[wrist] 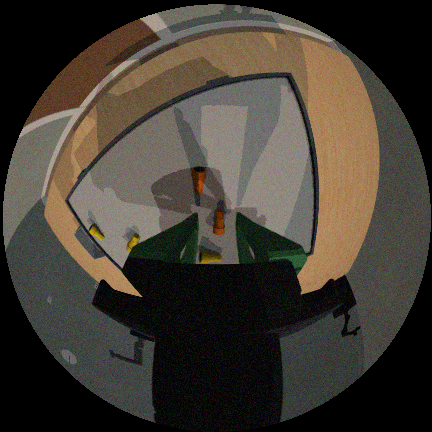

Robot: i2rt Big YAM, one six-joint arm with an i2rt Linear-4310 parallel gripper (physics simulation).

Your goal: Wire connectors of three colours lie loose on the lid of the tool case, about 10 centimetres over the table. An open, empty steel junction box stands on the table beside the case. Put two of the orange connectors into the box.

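Places are measured from the arm's base along level axes (x ahead, y left, z up), in centimetres.
Pixels of known places: gripper, fingertip midpoint: (pixel 216 218).
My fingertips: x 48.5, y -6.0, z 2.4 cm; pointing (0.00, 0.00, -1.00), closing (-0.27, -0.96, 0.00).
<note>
For each thing: its top centre in the pictures, then the offset to it from my fingertips. "spot": a spot on its surface instead. Level surfaces: height alone.
- grey lid, surface spot: (pixel 225 130) spot: dx +6.9, dy -2.7, dz -0.8 cm
- second orange connector, top centre: (pixel 197 184) dx +3.6, dy +0.4, dz +0.4 cm
- steel junction box, top centre: (pixel 88 244) dx -3.3, dy +34.8, dz -6.6 cm
- wooden table, surface height: dz -10.4 cm
An orange connector (pixel 219 223) lies on the grey lid (pixel 225 130) of the tool case, seen between my fingertips and below them. A second orange connector (pixel 199 179) lies farther up the view, slightly left, in a shadow. My gripper (pixel 216 218) is partly open, with its green fingers apart and nothing held, above the lid. The steel junction box (pixel 89 242) stands beside the case's left edge in the view; its inside is too dark and narrow to make out.
A yellow connector (pixel 210 257) lies low between the fingers, partly hidden by the gripper body. Two more, a yellow connector (pixel 133 242) and a yellow connector (pixel 96 232), lie at the lid's lower left. The lid has a dark raised rim. The wooden table (pixel 345 150) surrounds the case.
</note>
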